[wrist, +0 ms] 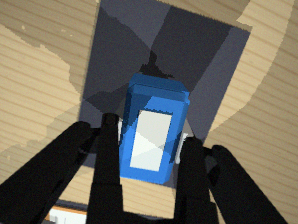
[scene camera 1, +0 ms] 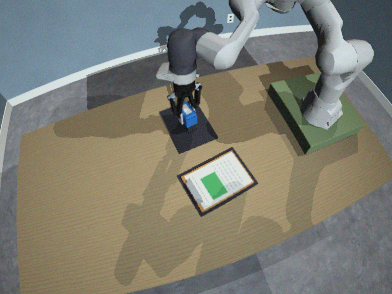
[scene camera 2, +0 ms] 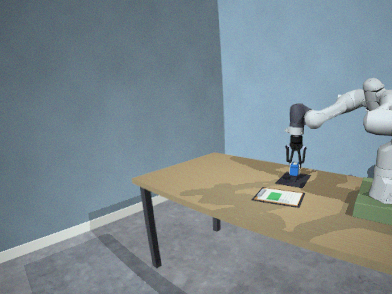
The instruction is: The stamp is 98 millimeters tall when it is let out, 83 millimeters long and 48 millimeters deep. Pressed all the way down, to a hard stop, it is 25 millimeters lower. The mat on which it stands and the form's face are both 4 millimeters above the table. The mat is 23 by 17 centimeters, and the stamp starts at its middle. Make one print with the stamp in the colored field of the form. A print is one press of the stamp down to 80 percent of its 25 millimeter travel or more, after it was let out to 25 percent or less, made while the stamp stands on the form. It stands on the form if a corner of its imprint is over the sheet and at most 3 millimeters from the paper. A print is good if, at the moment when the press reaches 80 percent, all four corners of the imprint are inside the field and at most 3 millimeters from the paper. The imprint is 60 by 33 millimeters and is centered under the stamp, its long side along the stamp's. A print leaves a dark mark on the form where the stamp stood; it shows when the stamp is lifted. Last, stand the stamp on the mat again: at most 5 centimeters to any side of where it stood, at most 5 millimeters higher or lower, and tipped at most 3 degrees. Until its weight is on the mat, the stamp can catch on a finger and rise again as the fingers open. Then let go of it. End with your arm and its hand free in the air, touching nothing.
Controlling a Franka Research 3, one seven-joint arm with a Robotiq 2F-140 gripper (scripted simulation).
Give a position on a mat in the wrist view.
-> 202, 53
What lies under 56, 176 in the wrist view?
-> My gripper.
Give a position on a blue stamp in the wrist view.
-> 155, 109
